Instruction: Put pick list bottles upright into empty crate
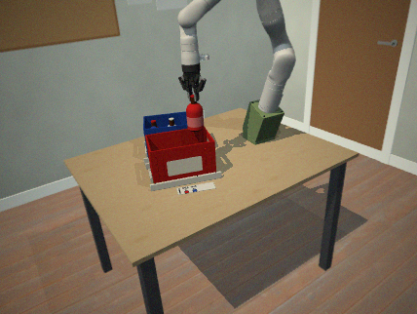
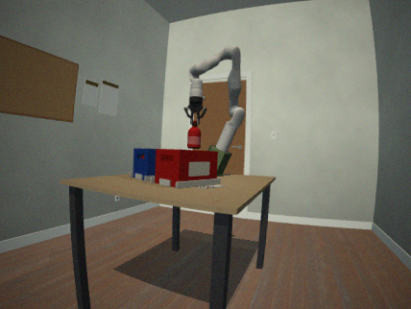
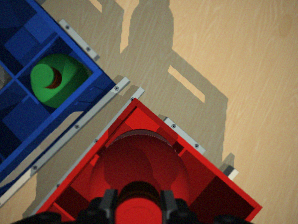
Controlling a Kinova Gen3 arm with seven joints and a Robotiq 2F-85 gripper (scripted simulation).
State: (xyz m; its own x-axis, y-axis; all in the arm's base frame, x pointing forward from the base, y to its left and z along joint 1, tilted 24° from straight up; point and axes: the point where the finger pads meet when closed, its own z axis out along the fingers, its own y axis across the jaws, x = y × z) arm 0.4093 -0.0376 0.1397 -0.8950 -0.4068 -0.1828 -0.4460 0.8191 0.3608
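Right now the red crate is 10 cm ahead of my hand, 2 cm to the left of it and 25 cm below it. The rest, counted from my hand: blue crate (4 cm ahead, 21 cm to the right, 25 cm below); green-label bottle (3 cm behind, 14 cm to the right, 25 cm below); blue-label bottle (13 cm ahead, 19 cm to the right, 25 cm below).
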